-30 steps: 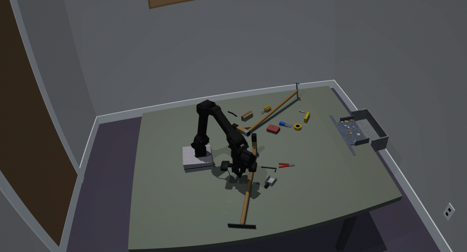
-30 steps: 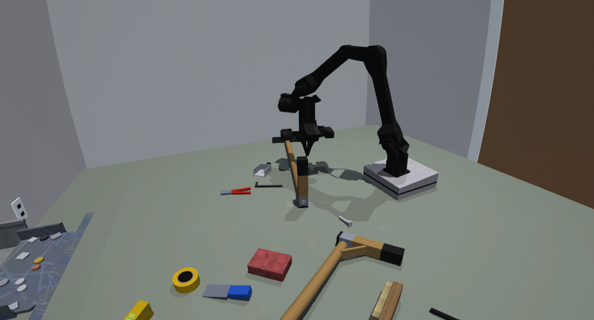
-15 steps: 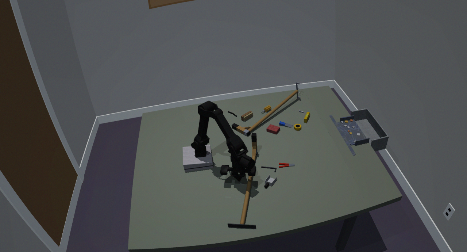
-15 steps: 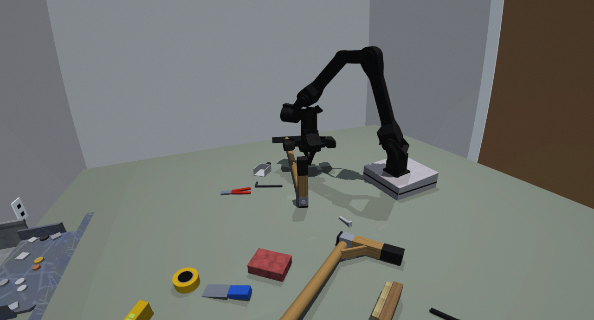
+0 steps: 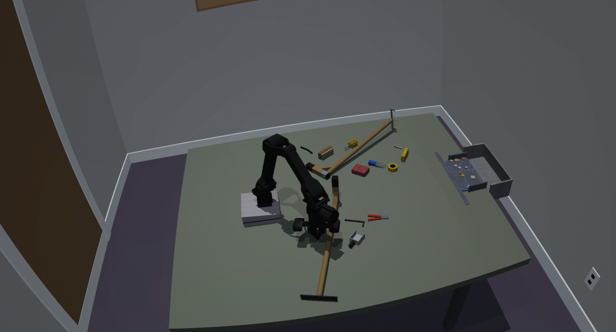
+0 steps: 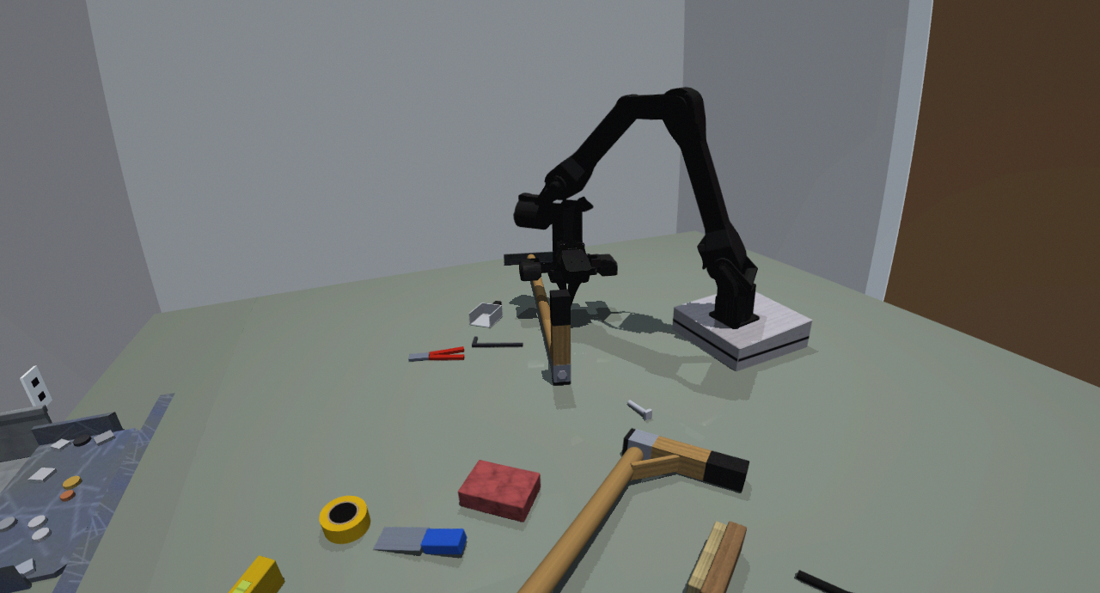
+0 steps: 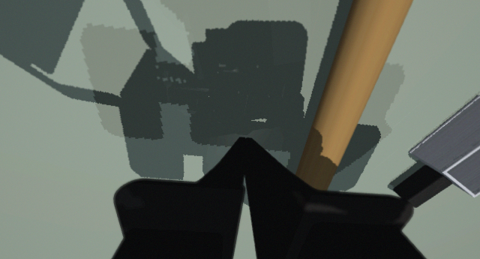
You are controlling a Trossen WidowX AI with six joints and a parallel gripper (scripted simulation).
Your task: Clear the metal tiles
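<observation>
My gripper tip is now 5 cm below the long scraper, 4 cm to the left of it and 4 cm short of it. The rest, counted from my gripper tip: hex key: 19 cm ahead, 6 cm to the left, 1 cm below; metal bracket: 15 cm ahead, 5 cm to the right; red block: 41 cm to the left, 29 cm ahead.
</observation>
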